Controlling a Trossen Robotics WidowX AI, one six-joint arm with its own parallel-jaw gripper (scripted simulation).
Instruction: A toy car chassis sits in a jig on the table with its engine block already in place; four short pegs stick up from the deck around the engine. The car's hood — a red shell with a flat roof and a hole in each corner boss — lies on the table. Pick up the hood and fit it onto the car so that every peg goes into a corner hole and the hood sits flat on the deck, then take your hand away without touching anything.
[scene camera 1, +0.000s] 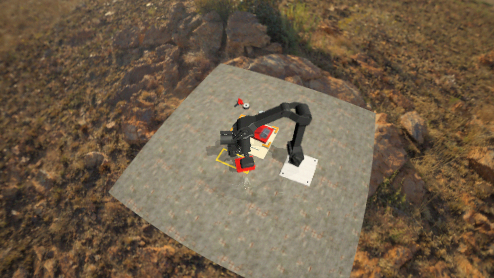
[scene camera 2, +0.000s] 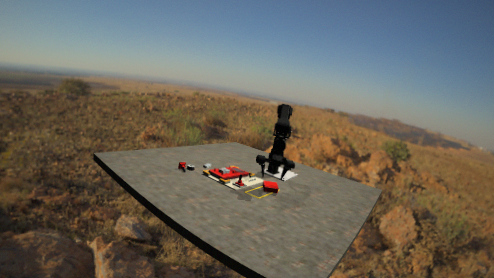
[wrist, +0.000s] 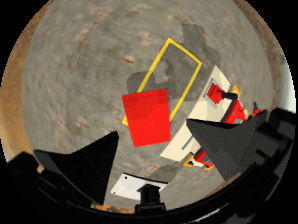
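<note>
Gripper (wrist: 152, 128) open, holding nothing. Pale jig (wrist: 182, 146) visible too.
</note>
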